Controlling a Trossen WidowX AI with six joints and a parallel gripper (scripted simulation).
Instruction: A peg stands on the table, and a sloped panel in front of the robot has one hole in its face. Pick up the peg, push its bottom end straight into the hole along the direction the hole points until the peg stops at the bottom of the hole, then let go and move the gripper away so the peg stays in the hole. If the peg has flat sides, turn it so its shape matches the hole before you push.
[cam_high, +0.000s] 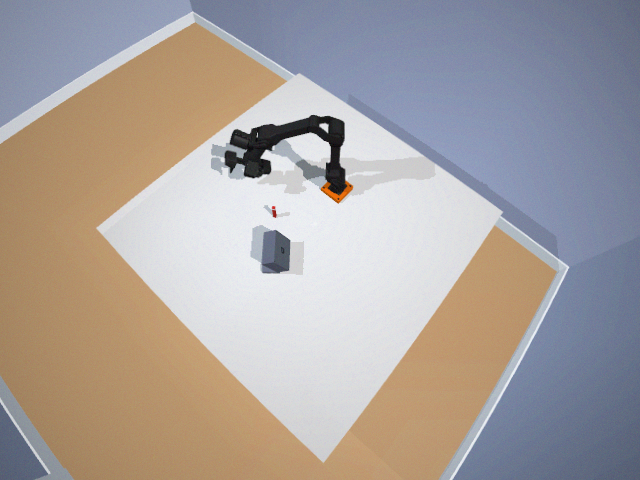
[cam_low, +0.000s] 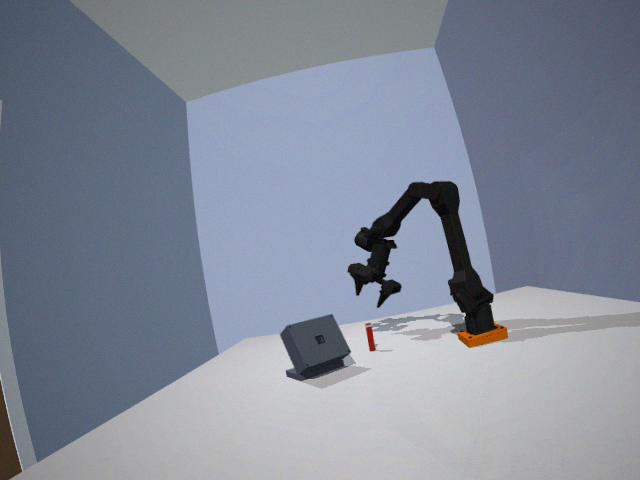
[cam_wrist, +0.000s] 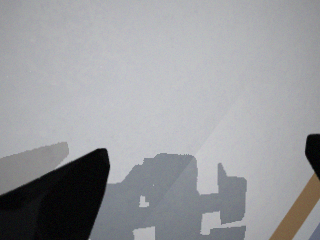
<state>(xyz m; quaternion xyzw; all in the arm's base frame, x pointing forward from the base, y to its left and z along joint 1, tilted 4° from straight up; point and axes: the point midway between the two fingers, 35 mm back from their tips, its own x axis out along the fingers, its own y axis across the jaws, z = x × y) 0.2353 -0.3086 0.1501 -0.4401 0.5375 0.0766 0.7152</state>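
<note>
Now: the red square peg 20 mm ahead of my gripper tip, 190 mm to the left of it and 60 mm below it. From my gripper tip the other things lie so: grey sloped panel (160 mm ahead, 320 mm to the left, 40 mm below).
</note>
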